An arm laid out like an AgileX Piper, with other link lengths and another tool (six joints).
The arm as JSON. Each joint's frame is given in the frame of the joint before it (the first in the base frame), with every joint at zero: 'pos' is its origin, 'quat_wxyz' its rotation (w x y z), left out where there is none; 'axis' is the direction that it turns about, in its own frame. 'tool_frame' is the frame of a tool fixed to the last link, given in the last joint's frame.
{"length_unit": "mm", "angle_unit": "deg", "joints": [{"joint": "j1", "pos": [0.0, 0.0, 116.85], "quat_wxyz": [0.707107, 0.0, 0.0, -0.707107], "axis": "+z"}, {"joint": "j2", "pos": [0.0, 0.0, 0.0], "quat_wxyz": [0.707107, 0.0, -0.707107, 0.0], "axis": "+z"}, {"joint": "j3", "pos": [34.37, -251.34, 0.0], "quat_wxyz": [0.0, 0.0, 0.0, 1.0], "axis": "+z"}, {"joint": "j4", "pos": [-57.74, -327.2, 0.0], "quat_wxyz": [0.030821, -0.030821, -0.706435, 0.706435], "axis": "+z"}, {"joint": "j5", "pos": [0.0, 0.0, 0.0], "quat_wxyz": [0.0, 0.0, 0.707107, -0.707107], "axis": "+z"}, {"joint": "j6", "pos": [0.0, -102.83, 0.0], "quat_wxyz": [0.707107, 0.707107, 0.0, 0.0], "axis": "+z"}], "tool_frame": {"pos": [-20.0, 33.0, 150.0], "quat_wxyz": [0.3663, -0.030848, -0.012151, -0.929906]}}
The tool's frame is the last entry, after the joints.
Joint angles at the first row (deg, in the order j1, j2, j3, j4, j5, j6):
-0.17, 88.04, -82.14, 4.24, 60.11, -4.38
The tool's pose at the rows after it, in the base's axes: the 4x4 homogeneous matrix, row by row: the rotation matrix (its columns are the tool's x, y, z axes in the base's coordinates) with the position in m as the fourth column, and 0 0 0 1 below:
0.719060, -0.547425, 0.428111, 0.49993; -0.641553, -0.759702, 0.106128, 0.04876; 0.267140, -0.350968, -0.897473, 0.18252; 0, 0, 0, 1
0.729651, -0.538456, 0.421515, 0.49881; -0.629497, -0.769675, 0.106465, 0.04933; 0.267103, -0.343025, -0.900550, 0.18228; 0, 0, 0, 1
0.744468, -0.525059, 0.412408, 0.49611; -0.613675, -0.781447, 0.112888, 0.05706; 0.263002, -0.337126, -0.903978, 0.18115; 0, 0, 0, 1
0.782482, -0.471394, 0.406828, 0.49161; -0.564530, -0.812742, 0.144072, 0.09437; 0.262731, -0.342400, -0.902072, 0.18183; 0, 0, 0, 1
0.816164, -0.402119, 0.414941, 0.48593; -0.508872, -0.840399, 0.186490, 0.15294; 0.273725, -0.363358, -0.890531, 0.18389; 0, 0, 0, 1
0.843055, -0.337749, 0.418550, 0.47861; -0.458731, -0.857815, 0.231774, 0.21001; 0.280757, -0.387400, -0.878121, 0.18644; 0, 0, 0, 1
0.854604, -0.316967, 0.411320, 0.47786; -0.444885, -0.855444, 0.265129, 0.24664; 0.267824, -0.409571, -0.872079, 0.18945; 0, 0, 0, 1
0.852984, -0.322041, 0.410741, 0.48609; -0.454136, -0.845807, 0.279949, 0.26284; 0.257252, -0.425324, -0.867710, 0.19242; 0, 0, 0, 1
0.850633, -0.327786, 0.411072, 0.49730; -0.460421, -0.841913, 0.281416, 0.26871; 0.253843, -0.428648, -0.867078, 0.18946; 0, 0, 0, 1
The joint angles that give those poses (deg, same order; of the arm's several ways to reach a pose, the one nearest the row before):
-0.17, 89.77, -84.15, 4.24, 61.05, -4.78
-0.17, 89.97, -84.51, 4.29, 61.59, -5.66
0.70, 89.97, -84.51, 4.31, 62.05, -5.98
5.07, 89.97, -84.51, 4.26, 61.81, -5.33
12.36, 90.32, -84.60, 3.22, 59.95, -1.98
19.25, 91.75, -85.94, 2.26, 58.30, 1.47
23.12, 94.53, -89.25, 2.21, 58.26, 4.33
24.36, 97.58, -93.09, 2.33, 58.66, 6.15
24.46, 100.50, -96.10, 2.32, 58.71, 6.67

